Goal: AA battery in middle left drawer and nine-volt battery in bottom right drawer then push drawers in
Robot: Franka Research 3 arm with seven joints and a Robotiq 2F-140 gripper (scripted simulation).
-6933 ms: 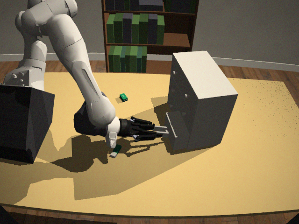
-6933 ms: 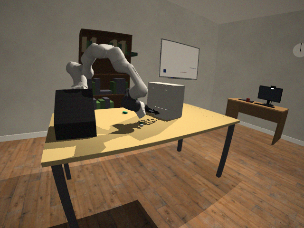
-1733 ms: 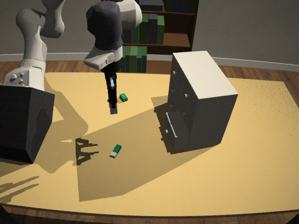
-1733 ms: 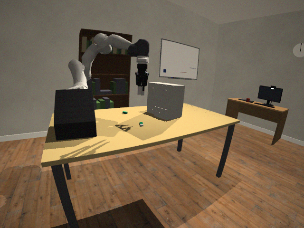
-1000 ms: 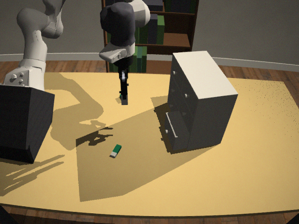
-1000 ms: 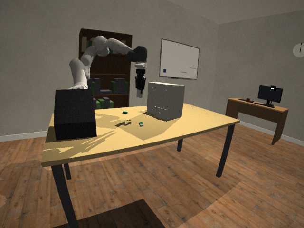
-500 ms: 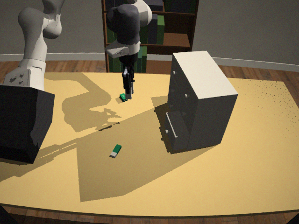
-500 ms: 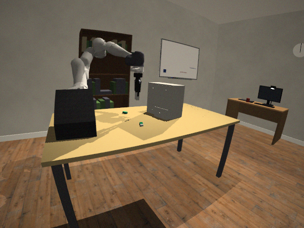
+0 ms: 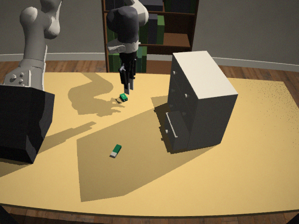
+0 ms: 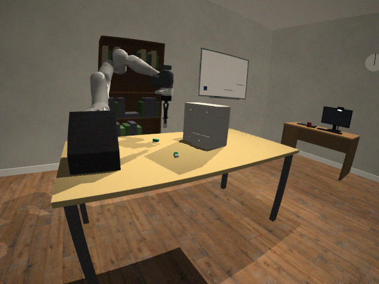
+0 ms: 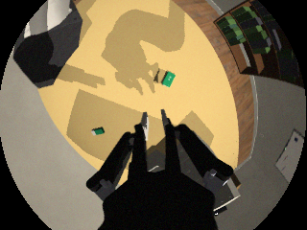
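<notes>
My gripper is now 3 cm past the nine-volt battery, 8 cm to the right of it and 15 cm above it. The rest, counted from my hand: blue AA battery (29 cm ahead, 3 cm to the right, 4 cm below).
</notes>
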